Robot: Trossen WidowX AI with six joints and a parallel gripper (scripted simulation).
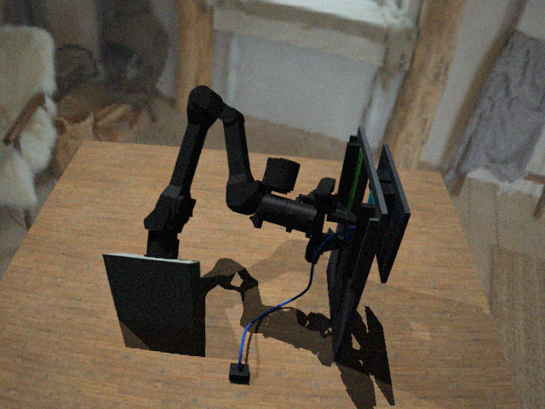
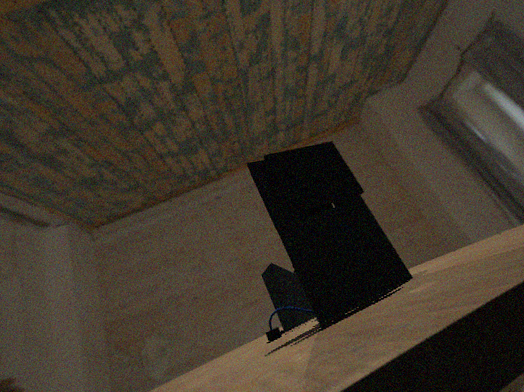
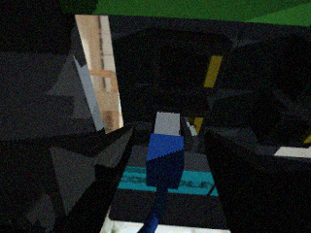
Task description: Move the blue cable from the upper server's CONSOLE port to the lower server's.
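My gripper tip is now 1 cm below the blue cable's plug. Round my gripper tip: black anchor block: 21 cm behind, 18 cm to the right, 27 cm below.
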